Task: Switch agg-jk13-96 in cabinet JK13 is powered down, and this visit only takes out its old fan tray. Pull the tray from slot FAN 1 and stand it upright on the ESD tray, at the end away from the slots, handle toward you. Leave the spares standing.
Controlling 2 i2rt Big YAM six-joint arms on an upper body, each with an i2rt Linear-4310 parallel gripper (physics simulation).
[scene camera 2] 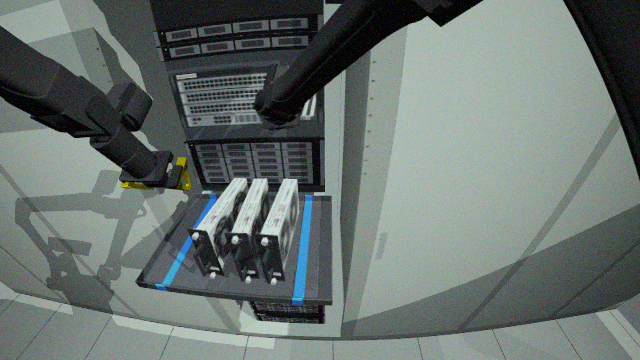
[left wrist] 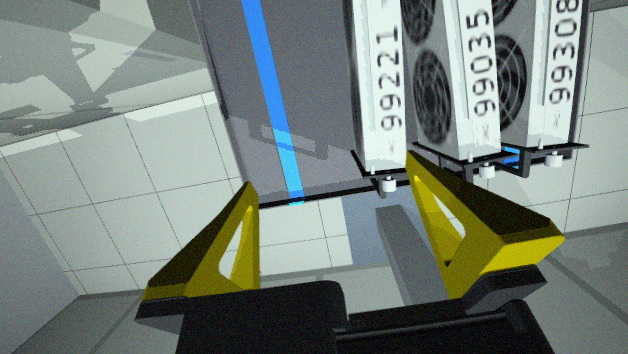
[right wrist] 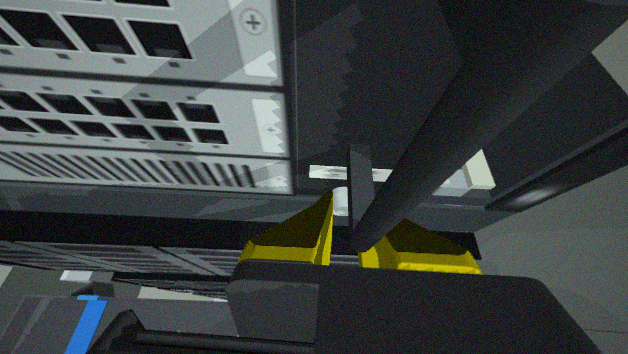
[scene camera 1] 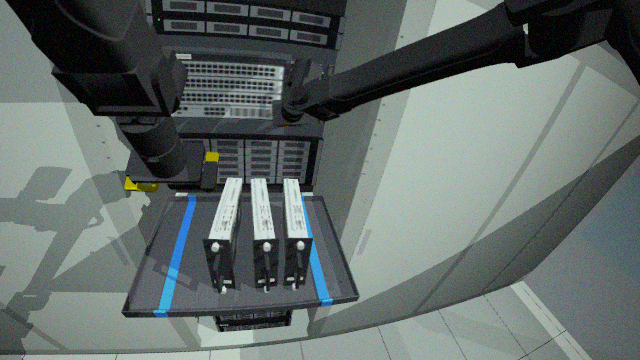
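Observation:
The old fan tray's dark faceplate [right wrist: 320,100] sits beside the switch's line cards, with a white label and thumbscrew; its slot name is not readable. My right gripper [scene camera 1: 290,112] [scene camera 2: 280,117] [right wrist: 344,199] is shut on the fan tray's handle [right wrist: 430,135] near the handle's lower end; the arm hides the faceplate in scene camera 1. My left gripper [scene camera 1: 175,175] [scene camera 2: 157,182] [left wrist: 327,173] is open and empty, near the left back of the ESD tray [scene camera 1: 195,250] [scene camera 2: 317,250] [left wrist: 300,65]. Spares 99221 [scene camera 1: 227,210] [left wrist: 382,90], 99035 [scene camera 1: 262,210] [left wrist: 475,90] and 99308 [scene camera 1: 296,210] [left wrist: 555,90] stand upright there, handles toward the front.
The switch's port cards [scene camera 1: 232,85] [scene camera 2: 220,95] [right wrist: 125,115] lie left of the right gripper. A drive-bay unit [scene camera 1: 262,157] [scene camera 2: 252,162] sits below the switch, behind the ESD tray. Blue tape strips [scene camera 1: 177,250] [scene camera 1: 317,270] cross the ESD tray on either side of the spares.

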